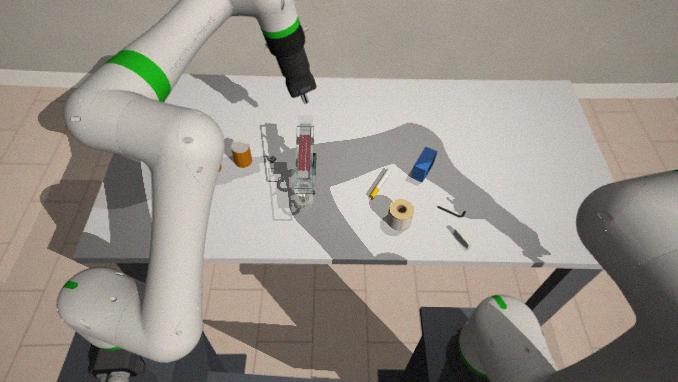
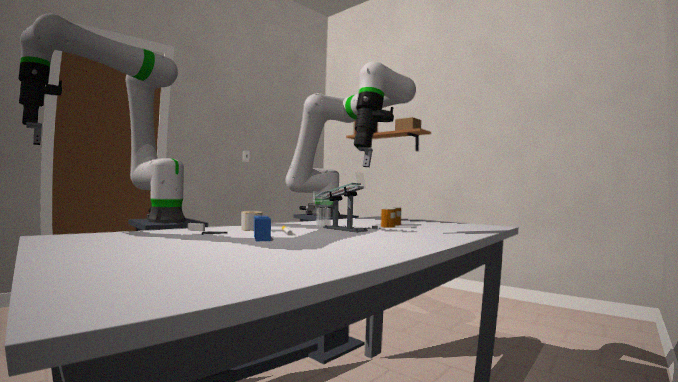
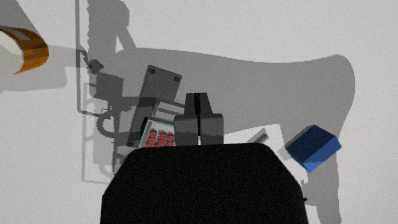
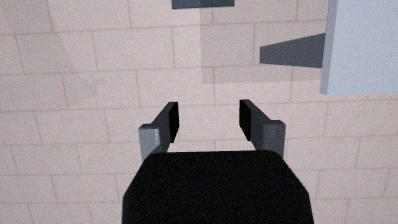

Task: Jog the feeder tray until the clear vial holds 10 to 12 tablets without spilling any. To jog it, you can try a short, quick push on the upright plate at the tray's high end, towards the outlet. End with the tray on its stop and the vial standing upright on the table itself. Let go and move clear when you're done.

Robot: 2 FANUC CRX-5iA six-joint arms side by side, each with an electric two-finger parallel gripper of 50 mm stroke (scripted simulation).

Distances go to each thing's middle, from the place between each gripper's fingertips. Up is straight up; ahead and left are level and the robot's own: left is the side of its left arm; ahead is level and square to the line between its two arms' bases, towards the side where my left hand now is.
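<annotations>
From my left hand (image 1: 305, 101), the feeder tray (image 3: 164, 109) is 10 cm below, 10 cm behind and 1 cm to the right. The blue block (image 3: 316, 145) is 21 cm below that same left hand, 5 cm behind it and 38 cm to the right of it. Going by their middles, the feeder tray is the nearest to my left hand of the things named here.
My right gripper (image 2: 36, 144) is 26 cm above the blue block, 54 cm short of it and 58 cm to the right of it. And the feeder tray is 14 cm below my right hand, 49 cm ahead of it and 95 cm to the left of it. Going by its middle, the blue block is nearer to my left hand than to my right gripper.
</annotations>
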